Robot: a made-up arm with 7 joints. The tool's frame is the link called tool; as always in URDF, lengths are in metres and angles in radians.
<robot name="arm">
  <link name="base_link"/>
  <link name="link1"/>
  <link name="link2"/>
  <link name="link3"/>
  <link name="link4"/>
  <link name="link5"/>
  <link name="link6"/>
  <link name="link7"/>
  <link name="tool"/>
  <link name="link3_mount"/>
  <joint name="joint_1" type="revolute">
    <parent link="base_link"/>
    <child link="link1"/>
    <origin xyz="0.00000 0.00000 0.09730"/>
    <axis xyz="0 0 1"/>
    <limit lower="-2.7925" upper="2.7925" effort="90" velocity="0.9"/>
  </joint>
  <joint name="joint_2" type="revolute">
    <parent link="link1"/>
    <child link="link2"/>
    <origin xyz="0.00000 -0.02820 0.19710"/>
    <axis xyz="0 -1 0"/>
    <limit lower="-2.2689" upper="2.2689" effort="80" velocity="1.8"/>
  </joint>
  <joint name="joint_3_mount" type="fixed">
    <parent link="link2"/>
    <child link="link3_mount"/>
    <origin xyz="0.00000 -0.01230 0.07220"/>
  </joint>
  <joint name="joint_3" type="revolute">
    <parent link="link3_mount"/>
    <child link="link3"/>
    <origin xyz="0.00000 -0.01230 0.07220"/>
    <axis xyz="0 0 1"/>
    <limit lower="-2.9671" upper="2.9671" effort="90" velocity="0.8"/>
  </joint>
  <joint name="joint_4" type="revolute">
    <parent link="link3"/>
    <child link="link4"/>
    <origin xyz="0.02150 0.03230 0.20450"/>
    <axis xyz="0 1 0"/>
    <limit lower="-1.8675" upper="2.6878" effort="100" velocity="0.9"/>
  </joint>
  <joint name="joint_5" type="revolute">
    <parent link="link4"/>
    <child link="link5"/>
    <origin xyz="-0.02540 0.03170 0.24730"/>
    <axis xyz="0 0 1"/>
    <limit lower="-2.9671" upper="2.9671" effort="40" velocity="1.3"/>
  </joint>
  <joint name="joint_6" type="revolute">
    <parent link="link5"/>
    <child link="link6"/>
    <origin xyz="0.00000 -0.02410 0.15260"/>
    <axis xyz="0 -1 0"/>
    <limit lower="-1.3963" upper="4.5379" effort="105" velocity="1.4"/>
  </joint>
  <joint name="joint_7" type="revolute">
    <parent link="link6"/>
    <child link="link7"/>
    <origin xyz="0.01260 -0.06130 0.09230"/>
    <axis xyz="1 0 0"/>
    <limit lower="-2.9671" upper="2.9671" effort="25" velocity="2.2"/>
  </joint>
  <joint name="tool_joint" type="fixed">
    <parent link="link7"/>
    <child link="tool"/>
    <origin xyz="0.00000 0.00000 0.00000" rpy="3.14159 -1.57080 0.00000"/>
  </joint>
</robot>
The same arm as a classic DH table. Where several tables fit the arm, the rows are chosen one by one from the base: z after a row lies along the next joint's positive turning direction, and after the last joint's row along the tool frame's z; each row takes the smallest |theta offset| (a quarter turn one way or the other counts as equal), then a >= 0, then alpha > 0; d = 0 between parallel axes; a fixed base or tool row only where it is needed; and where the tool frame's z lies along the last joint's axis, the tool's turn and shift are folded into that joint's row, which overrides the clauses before.
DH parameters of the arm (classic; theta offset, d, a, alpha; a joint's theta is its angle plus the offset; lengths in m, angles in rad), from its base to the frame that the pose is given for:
joint_1: 0 0.2944 0 1.5708
joint_2: 0 0.0528 0 -1.5708
joint_3: 0 0.3489 0.0215 -1.5708
joint_4: 0 0.064 -0.0254 1.5708
joint_5: 0 0.3999 0 1.5708
joint_6: 1.5708 0.0854 0.0923 1.5708
joint_7: 0 0.0126 0 0
Joint limits (rad, base to tool): -2.7925..2.7925 -2.2689..2.2689 -2.9671..2.9671 -1.8675..2.6878 -2.9671..2.9671 -1.3963..4.5379 -2.9671..2.9671

